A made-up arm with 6 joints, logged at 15 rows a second.
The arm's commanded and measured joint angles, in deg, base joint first. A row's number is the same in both.
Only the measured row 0 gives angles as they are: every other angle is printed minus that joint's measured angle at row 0.
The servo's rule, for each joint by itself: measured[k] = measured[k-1] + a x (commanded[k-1-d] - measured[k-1]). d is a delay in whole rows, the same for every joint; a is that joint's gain. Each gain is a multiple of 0.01, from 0.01 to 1. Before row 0 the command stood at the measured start. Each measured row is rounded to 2 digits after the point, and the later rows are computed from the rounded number. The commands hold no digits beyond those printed.
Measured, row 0:
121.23 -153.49 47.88 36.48 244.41 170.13
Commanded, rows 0 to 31:
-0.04 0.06 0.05 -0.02 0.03 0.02
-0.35 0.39 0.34 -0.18 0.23 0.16
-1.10 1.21 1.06 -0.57 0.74 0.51
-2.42 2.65 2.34 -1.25 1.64 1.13
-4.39 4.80 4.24 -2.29 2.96 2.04
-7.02 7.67 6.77 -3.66 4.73 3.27
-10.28 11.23 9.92 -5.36 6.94 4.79
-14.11 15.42 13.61 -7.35 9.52 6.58
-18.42 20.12 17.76 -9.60 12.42 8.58
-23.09 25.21 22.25 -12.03 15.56 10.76
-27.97 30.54 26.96 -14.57 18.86 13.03
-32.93 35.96 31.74 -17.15 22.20 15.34
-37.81 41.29 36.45 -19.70 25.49 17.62
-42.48 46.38 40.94 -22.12 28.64 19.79
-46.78 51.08 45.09 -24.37 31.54 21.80
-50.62 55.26 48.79 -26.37 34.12 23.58
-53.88 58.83 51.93 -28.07 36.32 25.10
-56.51 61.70 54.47 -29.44 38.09 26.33
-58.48 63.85 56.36 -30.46 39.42 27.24
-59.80 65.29 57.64 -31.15 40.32 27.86
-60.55 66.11 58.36 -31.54 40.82 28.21
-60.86 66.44 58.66 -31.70 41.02 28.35
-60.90 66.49 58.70 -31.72 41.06 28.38
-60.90 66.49 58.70 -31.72 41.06 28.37
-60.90 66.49 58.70 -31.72 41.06 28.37
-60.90 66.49 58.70 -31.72 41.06 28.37
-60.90 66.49 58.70 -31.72 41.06 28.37
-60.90 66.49 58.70 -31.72 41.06 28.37
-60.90 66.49 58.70 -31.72 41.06 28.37
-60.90 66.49 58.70 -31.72 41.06 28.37
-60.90 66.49 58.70 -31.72 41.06 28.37
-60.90 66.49 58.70 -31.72 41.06 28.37
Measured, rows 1 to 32:
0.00 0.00 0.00 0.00 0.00 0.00
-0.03 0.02 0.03 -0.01 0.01 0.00
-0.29 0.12 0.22 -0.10 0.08 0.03
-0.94 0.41 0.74 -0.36 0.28 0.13
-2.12 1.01 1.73 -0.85 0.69 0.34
-3.94 2.03 3.29 -1.64 1.37 0.70
-6.40 3.55 5.45 -2.75 2.38 1.24
-9.50 5.62 8.22 -4.19 3.75 1.99
-13.19 8.27 11.56 -5.93 5.48 2.95
-17.37 11.47 15.40 -7.95 7.56 4.13
-21.95 15.18 19.65 -10.19 9.96 5.52
-26.77 19.33 24.18 -12.60 12.63 7.10
-31.70 23.82 28.87 -15.10 15.50 8.83
-36.59 28.54 33.57 -17.63 18.50 10.68
-41.30 33.36 38.14 -20.10 21.54 12.59
-45.68 38.14 42.45 -22.45 24.54 14.52
-49.63 42.76 46.38 -24.61 27.41 16.42
-53.03 47.10 49.82 -26.51 30.08 18.24
-55.81 51.04 52.70 -28.12 32.48 19.94
-57.95 54.50 54.97 -29.41 34.56 21.47
-59.43 57.41 56.63 -30.37 36.29 22.81
-60.33 59.76 57.70 -31.01 37.65 23.94
-60.75 61.56 58.30 -31.39 38.66 24.87
-60.87 62.89 58.55 -31.57 39.38 25.61
-60.89 63.86 58.64 -31.65 39.88 26.19
-60.90 64.57 58.68 -31.69 40.23 26.65
-60.90 65.09 58.69 -31.71 40.48 27.01
-60.90 65.47 58.70 -31.72 40.65 27.30
-60.90 65.75 58.70 -31.72 40.77 27.52
-60.90 65.95 58.70 -31.72 40.86 27.70
-60.90 66.10 58.70 -31.72 40.92 27.84
-60.90 66.21 58.70 -31.72 40.96 27.95
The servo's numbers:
d 1
a 0.80 0.27 0.62 0.55 0.30 0.21

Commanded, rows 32 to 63:
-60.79 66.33 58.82 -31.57 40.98 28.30
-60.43 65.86 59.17 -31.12 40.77 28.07
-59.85 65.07 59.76 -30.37 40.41 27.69
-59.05 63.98 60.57 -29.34 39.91 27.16
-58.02 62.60 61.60 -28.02 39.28 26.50
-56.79 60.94 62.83 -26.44 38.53 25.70
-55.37 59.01 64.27 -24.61 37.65 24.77
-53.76 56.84 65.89 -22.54 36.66 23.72
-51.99 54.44 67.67 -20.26 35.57 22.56
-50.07 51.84 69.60 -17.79 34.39 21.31
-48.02 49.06 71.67 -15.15 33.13 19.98
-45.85 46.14 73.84 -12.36 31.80 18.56
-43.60 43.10 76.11 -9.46 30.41 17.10
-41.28 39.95 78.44 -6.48 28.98 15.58
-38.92 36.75 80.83 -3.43 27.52 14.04
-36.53 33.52 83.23 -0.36 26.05 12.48
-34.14 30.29 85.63 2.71 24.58 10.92
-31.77 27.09 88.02 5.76 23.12 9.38
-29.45 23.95 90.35 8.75 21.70 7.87
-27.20 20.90 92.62 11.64 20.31 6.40
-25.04 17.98 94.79 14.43 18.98 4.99
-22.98 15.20 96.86 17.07 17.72 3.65
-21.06 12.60 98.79 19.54 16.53 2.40
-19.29 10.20 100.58 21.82 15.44 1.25
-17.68 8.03 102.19 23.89 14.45 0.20
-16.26 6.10 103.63 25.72 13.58 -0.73
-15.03 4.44 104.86 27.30 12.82 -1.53
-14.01 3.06 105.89 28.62 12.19 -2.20
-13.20 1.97 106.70 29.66 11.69 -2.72
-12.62 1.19 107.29 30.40 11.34 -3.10
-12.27 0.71 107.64 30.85 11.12 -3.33
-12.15 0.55 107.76 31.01 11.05 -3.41
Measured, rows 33 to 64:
-60.90 66.29 58.70 -31.72 40.99 28.04
-60.81 66.30 58.77 -31.64 40.99 28.09
-60.51 66.18 59.02 -31.35 40.92 28.09
-59.98 65.88 59.48 -30.81 40.77 28.01
-59.24 65.37 60.16 -30.00 40.51 27.83
-58.26 64.62 61.05 -28.91 40.14 27.55
-57.08 63.63 62.15 -27.55 39.66 27.16
-55.71 62.38 63.46 -25.93 39.06 26.66
-54.15 60.88 64.97 -24.07 38.34 26.04
-52.42 59.14 66.64 -21.97 37.51 25.31
-50.54 57.17 68.48 -19.67 36.57 24.47
-48.52 54.98 70.46 -17.18 35.54 23.53
-46.38 52.59 72.56 -14.53 34.42 22.49
-44.16 50.03 74.76 -11.74 33.22 21.36
-41.86 47.31 77.04 -8.85 31.95 20.15
-39.51 44.46 79.39 -5.87 30.62 18.87
-37.13 41.51 81.77 -2.84 29.25 17.53
-34.74 38.48 84.16 0.21 27.85 16.14
-32.36 35.40 86.55 3.26 26.43 14.72
-30.03 32.31 88.91 6.28 25.01 13.28
-27.77 29.23 91.21 9.23 23.60 11.84
-25.59 26.19 93.43 12.09 22.21 10.40
-23.50 23.22 95.56 14.83 20.86 8.98
-21.55 20.35 97.56 17.42 19.56 7.60
-19.74 17.61 99.43 19.84 18.32 6.27
-18.09 15.02 101.14 22.07 17.16 5.00
-16.63 12.61 102.68 24.08 16.09 3.80
-15.35 10.40 104.03 25.85 15.11 2.68
-14.28 8.42 105.18 27.37 14.23 1.66
-13.42 6.68 106.12 28.63 13.47 0.74
-12.78 5.20 106.85 29.60 12.83 -0.07
-12.37 3.99 107.34 30.29 12.32 -0.75

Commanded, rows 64 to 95:
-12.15 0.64 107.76 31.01 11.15 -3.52
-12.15 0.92 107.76 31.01 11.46 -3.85
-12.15 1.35 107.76 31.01 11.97 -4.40
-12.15 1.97 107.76 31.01 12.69 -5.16
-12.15 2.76 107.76 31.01 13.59 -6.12
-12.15 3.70 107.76 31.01 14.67 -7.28
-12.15 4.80 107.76 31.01 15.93 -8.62
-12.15 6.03 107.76 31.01 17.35 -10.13
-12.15 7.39 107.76 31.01 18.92 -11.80
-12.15 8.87 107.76 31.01 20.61 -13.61
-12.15 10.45 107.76 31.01 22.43 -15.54
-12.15 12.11 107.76 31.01 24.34 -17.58
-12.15 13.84 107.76 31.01 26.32 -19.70
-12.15 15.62 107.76 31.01 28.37 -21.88
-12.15 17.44 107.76 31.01 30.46 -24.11
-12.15 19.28 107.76 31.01 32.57 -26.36
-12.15 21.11 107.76 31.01 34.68 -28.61
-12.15 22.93 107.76 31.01 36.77 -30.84
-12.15 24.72 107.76 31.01 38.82 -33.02
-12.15 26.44 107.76 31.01 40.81 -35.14
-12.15 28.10 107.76 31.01 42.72 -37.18
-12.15 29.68 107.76 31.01 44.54 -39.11
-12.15 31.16 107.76 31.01 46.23 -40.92
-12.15 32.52 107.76 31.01 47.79 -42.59
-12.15 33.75 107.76 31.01 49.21 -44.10
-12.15 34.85 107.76 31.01 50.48 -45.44
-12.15 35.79 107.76 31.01 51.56 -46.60
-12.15 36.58 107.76 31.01 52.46 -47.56
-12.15 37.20 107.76 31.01 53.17 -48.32
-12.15 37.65 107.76 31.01 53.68 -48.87
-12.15 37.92 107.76 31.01 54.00 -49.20
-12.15 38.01 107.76 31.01 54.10 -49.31
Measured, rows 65 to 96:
-12.19 3.06 107.60 30.69 11.94 -1.31
-12.16 2.41 107.70 30.87 11.70 -1.77
-12.15 2.01 107.74 30.95 11.63 -2.21
-12.15 1.83 107.75 30.98 11.73 -2.67
-12.15 1.87 107.76 31.00 12.02 -3.19
-12.15 2.11 107.76 31.01 12.49 -3.81
-12.15 2.54 107.76 31.01 13.14 -4.54
-12.15 3.15 107.76 31.01 13.98 -5.40
-12.15 3.93 107.76 31.01 14.99 -6.39
-12.15 4.86 107.76 31.01 16.17 -7.53
-12.15 5.94 107.76 31.01 17.50 -8.81
-12.15 7.16 107.76 31.01 18.98 -10.22
-12.15 8.50 107.76 31.01 20.59 -11.77
-12.15 9.94 107.76 31.01 22.31 -13.44
-12.15 11.47 107.76 31.01 24.13 -15.21
-12.15 13.08 107.76 31.01 26.03 -17.08
-12.15 14.75 107.76 31.01 27.99 -19.03
-12.15 16.47 107.76 31.01 30.00 -21.04
-12.15 18.21 107.76 31.01 32.03 -23.10
-12.15 19.97 107.76 31.01 34.07 -25.18
-12.15 21.72 107.76 31.01 36.09 -27.27
-12.15 23.44 107.76 31.01 38.08 -29.35
-12.15 25.12 107.76 31.01 40.02 -31.40
-12.15 26.75 107.76 31.01 41.88 -33.40
-12.15 28.31 107.76 31.01 43.65 -35.33
-12.15 29.78 107.76 31.01 45.32 -37.17
-12.15 31.15 107.76 31.01 46.87 -38.91
-12.15 32.40 107.76 31.01 48.28 -40.52
-12.15 33.53 107.76 31.01 49.53 -42.00
-12.15 34.52 107.76 31.01 50.62 -43.33
-12.15 35.37 107.76 31.01 51.54 -44.49
-12.15 36.06 107.76 31.01 52.28 -45.48

